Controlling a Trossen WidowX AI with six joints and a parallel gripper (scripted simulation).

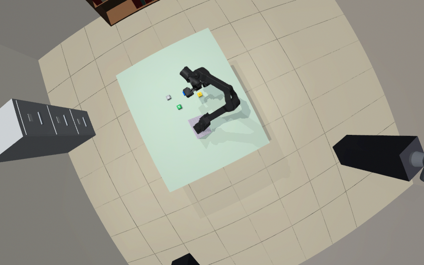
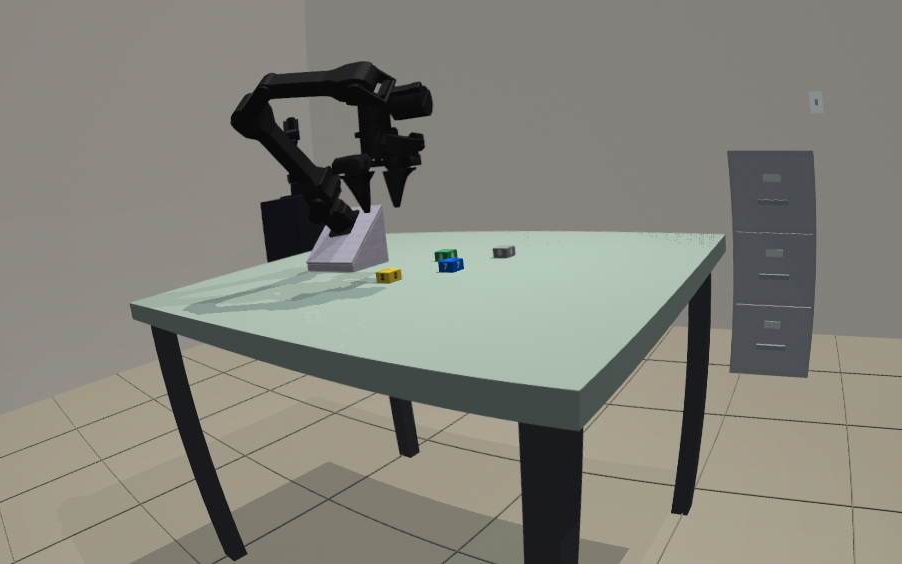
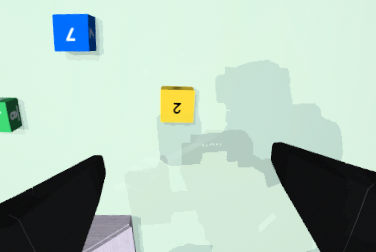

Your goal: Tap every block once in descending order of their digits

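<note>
My gripper tip is now 19 cm to the right of the green block and 12 cm above it. Round my gripper tip: grey block marked 0: 12 cm ahead, 22 cm to the left, 12 cm below; blue block marked 7: 7 cm ahead, 9 cm to the left, 12 cm below; yellow block marked 2: 1 cm behind, 12 cm below.
</note>
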